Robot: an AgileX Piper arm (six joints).
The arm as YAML. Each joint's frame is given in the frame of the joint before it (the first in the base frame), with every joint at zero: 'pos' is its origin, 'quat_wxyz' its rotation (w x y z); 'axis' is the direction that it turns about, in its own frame. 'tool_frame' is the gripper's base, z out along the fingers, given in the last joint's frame.
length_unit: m
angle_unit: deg
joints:
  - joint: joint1
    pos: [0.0, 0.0, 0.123]
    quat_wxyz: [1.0, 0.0, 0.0, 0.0]
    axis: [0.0, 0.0, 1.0]
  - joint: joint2
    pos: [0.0, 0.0, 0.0]
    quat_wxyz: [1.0, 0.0, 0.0, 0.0]
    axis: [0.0, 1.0, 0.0]
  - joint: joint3
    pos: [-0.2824, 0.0, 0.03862]
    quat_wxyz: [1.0, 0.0, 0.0, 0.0]
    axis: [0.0, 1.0, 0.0]
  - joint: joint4
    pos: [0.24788, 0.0, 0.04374]
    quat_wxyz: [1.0, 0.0, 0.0, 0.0]
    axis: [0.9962, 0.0, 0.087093]
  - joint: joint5
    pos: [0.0, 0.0, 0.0]
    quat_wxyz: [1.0, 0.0, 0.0, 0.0]
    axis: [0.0, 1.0, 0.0]
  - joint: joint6
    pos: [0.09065, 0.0, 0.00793]
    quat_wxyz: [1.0, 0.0, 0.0, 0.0]
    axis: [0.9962, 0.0, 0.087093]
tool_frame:
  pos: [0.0, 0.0, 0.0]
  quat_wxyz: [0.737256, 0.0, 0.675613, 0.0]
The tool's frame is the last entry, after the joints.
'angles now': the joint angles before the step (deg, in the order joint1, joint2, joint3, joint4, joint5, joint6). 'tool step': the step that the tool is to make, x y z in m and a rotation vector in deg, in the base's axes. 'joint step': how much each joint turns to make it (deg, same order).
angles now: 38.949 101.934 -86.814 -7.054 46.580 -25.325
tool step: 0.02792 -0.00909 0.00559 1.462 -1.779 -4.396
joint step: -3.288 2.962 -4.984 -0.792 -0.135 1.528
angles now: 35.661 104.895 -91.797 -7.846 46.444 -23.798
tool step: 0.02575 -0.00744 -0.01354 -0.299 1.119 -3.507
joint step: -2.775 4.271 -3.457 -0.101 0.368 0.857
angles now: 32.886 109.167 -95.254 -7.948 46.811 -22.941
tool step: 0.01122 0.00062 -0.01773 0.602 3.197 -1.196
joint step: -1.092 3.154 -1.356 2.521 0.545 -0.466
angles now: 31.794 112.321 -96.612 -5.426 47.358 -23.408
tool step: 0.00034 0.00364 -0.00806 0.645 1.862 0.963
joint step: 0.007 1.000 0.001 2.462 0.151 -1.696
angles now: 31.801 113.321 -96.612 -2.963 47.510 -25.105
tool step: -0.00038 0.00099 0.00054 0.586 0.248 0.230
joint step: 0.000 -0.001 -0.111 0.892 -0.001 -0.479
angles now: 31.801 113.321 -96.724 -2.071 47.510 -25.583
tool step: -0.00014 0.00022 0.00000 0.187 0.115 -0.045
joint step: 0.000 -0.001 -0.001 0.224 0.001 0.000
